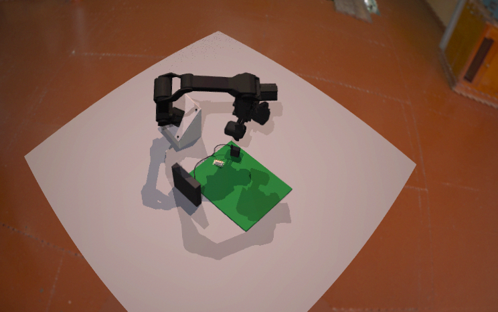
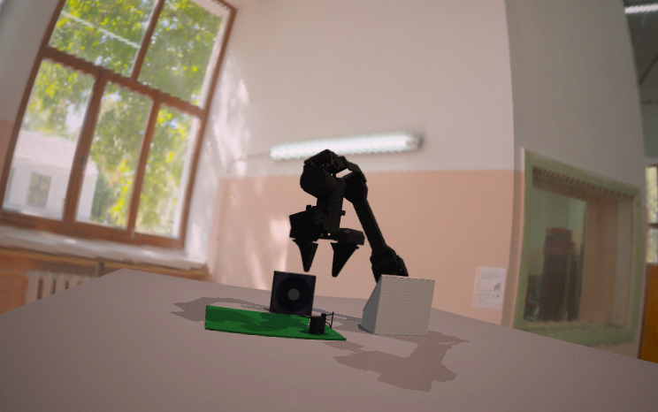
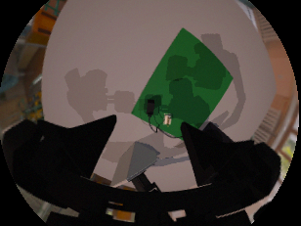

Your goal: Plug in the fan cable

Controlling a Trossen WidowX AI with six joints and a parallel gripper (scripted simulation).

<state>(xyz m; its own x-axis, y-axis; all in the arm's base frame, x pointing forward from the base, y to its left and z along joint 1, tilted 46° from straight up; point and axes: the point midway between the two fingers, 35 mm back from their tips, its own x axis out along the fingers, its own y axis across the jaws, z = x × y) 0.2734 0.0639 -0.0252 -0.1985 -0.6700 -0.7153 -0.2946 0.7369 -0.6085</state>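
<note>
Right now my gripper tip is 12 cm above the dark plug, 1 cm to the left of it and 1 cm past it. From my gripper tip the other things lie so: green board: 15 cm below, 10 cm to the right, 7 cm ahead; black fan: 24 cm to the right, 8 cm below, 4 cm behind.
</note>
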